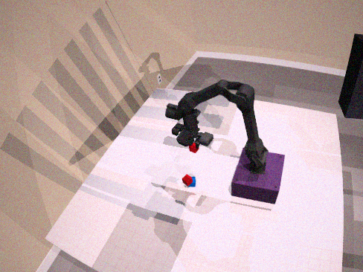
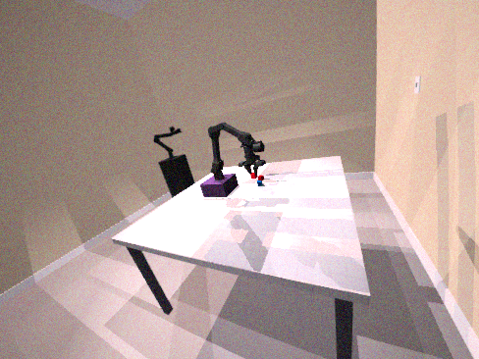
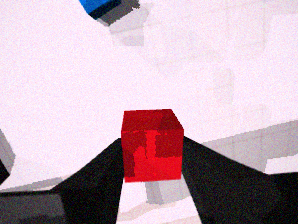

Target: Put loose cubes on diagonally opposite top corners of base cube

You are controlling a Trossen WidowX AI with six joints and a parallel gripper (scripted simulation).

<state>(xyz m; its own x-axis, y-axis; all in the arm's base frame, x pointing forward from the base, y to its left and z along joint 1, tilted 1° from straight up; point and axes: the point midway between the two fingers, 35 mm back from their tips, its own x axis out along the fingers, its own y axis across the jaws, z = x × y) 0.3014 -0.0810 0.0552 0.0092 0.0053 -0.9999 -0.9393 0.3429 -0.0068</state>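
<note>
Now: the blue cube 120 mm to the left of my gripper tip and 110 mm below it. The rest, counted from my gripper tip: red cube: right at my gripper tip.
</note>
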